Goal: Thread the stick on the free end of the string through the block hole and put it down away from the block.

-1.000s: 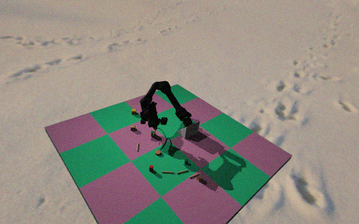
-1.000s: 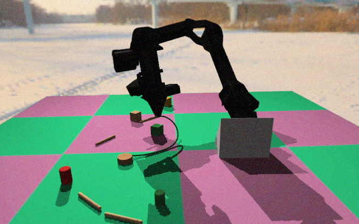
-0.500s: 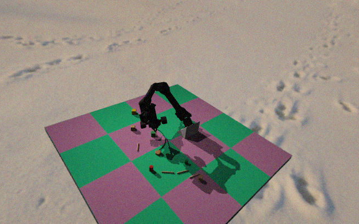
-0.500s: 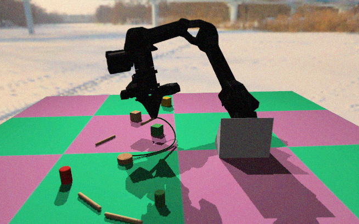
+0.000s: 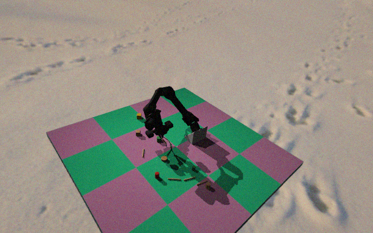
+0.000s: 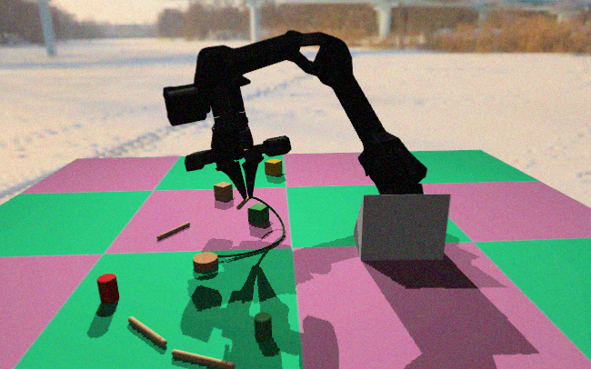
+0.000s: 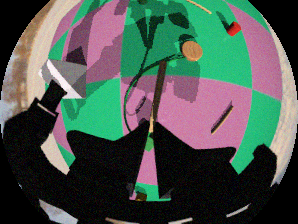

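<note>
My gripper tip is 5 cm to the left of the green block, 5 cm above it and 2 cm past it. From my gripper tip the other things lie so: tan wooden block: 20 cm to the right, 5 cm below, 5 cm ahead; then thin wooden stick: 1 cm to the left; then round wooden button: 11 cm to the left, 7 cm ahead, 6 cm below.
</note>
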